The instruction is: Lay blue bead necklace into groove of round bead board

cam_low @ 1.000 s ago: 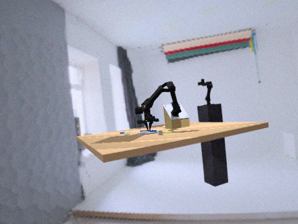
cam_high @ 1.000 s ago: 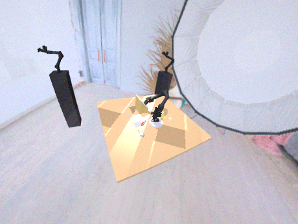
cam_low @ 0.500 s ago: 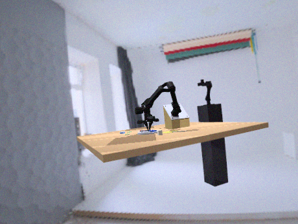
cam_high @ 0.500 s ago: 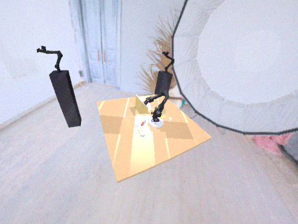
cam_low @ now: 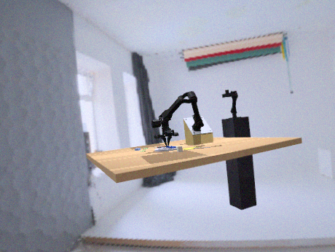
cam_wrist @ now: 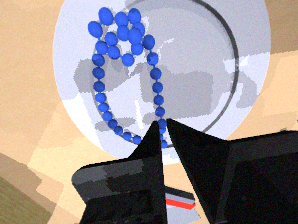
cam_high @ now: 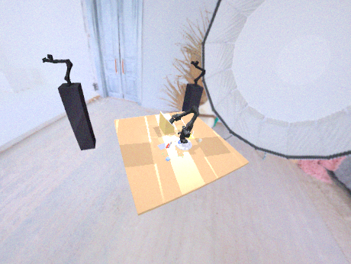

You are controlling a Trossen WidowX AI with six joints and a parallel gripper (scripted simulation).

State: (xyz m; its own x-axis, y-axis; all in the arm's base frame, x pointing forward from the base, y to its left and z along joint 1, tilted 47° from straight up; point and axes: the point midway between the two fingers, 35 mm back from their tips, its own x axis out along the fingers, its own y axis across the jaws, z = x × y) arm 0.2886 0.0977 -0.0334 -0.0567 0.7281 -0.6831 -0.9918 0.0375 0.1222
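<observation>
The round bead board lies 1 cm ahead of my gripper tip, 3 cm to the left of it and 1 cm below it. Also, from my gripper tip: yellow flat piece (12 cm behind, 19 cm to the left, 2 cm below); red-and-grey object (1 cm behind, 16 cm to the right, 2 cm below); white cylinder (1 cm ahead, 26 cm to the left).
</observation>
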